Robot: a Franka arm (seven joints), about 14 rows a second.
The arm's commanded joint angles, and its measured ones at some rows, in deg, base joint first. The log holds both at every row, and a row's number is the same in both.
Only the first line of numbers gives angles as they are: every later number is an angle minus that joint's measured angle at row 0.
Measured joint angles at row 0: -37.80, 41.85, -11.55, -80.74, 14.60, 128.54, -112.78
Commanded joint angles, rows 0 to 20: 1.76, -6.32, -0.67, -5.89, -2.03, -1.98, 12.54; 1.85, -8.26, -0.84, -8.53, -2.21, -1.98, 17.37; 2.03, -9.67, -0.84, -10.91, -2.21, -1.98, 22.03; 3.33, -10.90, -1.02, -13.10, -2.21, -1.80, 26.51; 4.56, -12.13, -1.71, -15.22, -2.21, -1.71, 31.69; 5.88, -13.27, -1.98, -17.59, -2.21, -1.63, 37.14; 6.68, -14.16, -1.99, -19.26, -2.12, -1.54, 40.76; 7.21, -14.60, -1.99, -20.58, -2.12, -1.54, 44.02; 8.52, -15.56, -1.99, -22.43, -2.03, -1.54, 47.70; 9.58, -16.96, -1.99, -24.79, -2.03, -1.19, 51.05; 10.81, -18.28, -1.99, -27.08, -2.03, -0.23, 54.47; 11.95, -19.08, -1.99, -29.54, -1.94, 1.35, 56.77; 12.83, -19.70, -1.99, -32.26, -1.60, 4.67, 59.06; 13.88, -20.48, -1.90, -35.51, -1.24, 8.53, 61.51; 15.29, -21.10, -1.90, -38.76, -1.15, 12.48, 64.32; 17.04, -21.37, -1.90, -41.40, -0.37, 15.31, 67.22; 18.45, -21.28, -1.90, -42.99, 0.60, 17.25, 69.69; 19.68, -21.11, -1.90, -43.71, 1.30, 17.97, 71.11; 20.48, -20.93, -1.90, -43.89, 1.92, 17.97, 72.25; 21.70, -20.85, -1.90, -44.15, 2.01, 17.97, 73.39; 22.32, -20.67, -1.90, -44.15, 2.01, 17.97, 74.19
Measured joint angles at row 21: 20.63, -18.60, -1.18, -42.29, 0.71, 17.42, 72.55
